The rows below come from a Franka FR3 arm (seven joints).
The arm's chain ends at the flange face. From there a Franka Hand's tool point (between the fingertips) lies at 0.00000 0.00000 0.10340 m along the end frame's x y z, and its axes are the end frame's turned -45 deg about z.
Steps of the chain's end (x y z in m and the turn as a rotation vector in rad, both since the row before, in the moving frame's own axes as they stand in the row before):
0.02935 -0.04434 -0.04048 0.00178 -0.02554 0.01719
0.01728 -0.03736 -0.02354 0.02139 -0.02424 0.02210
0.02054 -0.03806 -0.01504 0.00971 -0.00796 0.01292
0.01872 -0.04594 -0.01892 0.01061 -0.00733 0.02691
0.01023 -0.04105 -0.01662 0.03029 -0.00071 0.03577
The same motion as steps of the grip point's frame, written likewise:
0.05039 -0.01261 -0.04051 0.01932 -0.01680 0.01719
0.03846 -0.01754 -0.02359 0.03227 -0.00202 0.02210
0.04157 -0.01368 -0.01505 0.01249 0.00124 0.01292
0.04598 -0.02056 -0.01893 0.01269 0.00232 0.02691
0.03846 -0.02402 -0.01667 0.02192 0.02092 0.03577

